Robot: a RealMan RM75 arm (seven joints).
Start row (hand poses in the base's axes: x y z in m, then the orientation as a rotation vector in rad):
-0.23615, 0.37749, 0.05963, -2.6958, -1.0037, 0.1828
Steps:
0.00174, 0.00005, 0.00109, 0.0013, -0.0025, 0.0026
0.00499, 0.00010, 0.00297, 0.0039, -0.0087, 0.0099
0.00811, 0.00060, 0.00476, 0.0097, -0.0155, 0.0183
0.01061, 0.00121, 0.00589, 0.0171, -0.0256, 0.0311
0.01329, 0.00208, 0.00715, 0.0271, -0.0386, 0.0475
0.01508, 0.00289, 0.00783, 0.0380, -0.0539, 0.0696
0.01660, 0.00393, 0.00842, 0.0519, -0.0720, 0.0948
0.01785, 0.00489, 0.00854, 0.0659, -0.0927, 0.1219
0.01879, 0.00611, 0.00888, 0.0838, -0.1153, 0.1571
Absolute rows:
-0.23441, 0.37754, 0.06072, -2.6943, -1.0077, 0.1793
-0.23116, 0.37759, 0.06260, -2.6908, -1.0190, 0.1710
-0.22804, 0.37809, 0.06439, -2.6841, -1.0314, 0.1603
-0.22554, 0.37870, 0.06552, -2.6749, -1.0503, 0.1453
-0.22286, 0.37957, 0.06678, -2.6623, -1.0742, 0.1257
-0.22107, 0.38038, 0.06746, -2.6466, -1.1062, 0.1036
-0.21955, 0.38142, 0.06805, -2.6269, -1.1421, 0.0768
-0.21830, 0.38238, 0.06817, -2.6063, -1.1809, 0.0469
-0.21736, 0.38360, 0.06851, -2.5774, -1.2294, 0.0140

